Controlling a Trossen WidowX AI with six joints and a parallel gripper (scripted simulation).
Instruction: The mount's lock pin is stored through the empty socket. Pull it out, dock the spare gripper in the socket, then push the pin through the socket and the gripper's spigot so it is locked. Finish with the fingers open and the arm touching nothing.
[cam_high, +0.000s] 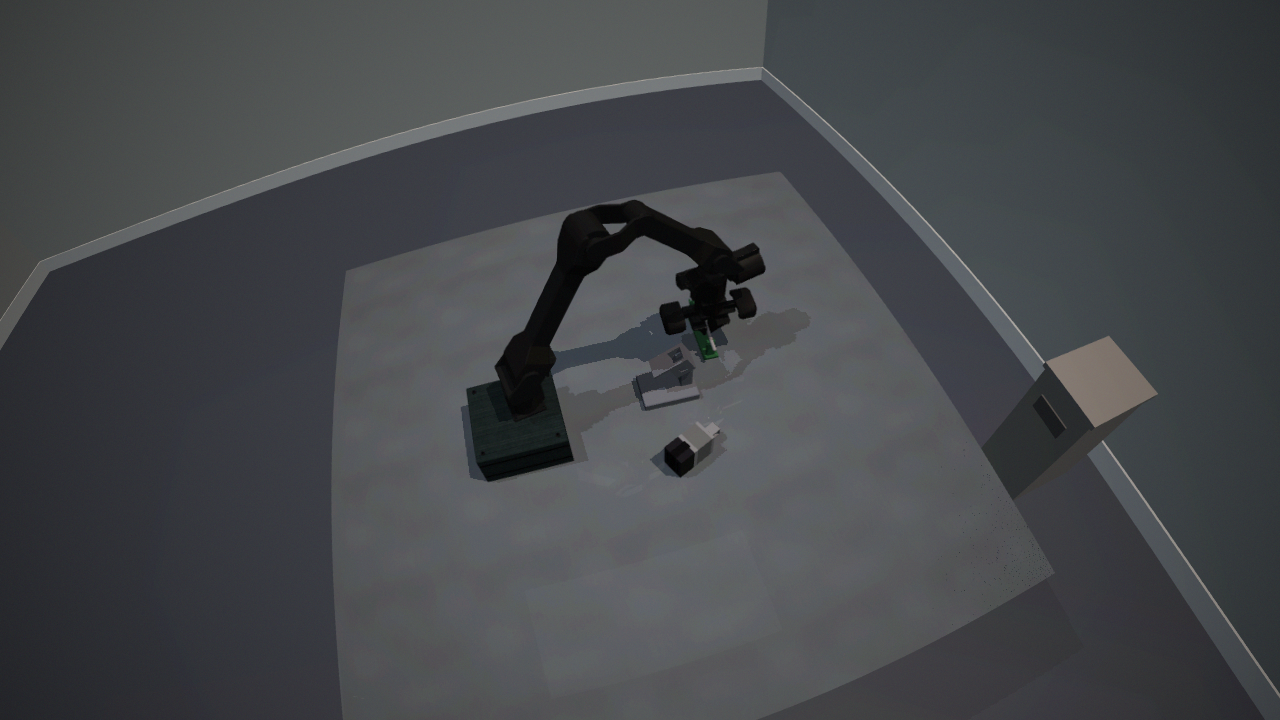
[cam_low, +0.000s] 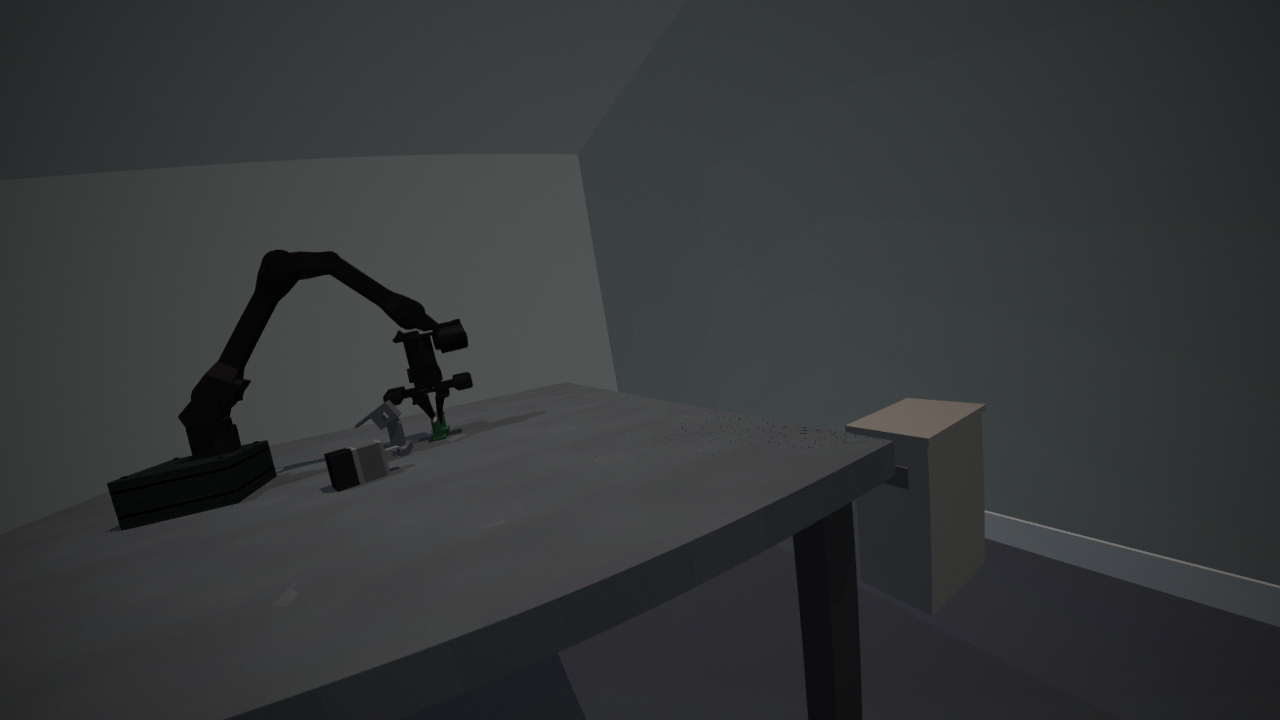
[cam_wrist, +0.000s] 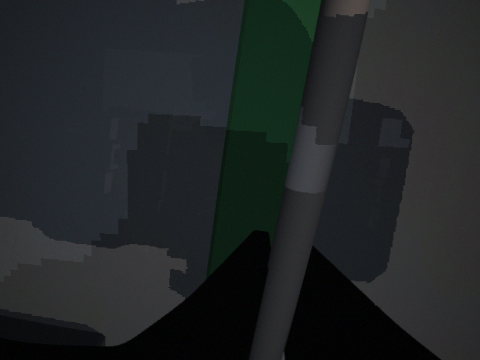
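Right now my gripper tip is 20 mm to the right of the green pin rack. Also, from my gripper tip: grey mount (120 mm behind, 70 mm to the right, 20 mm above); then spare gripper (150 mm behind, 220 mm to the right).
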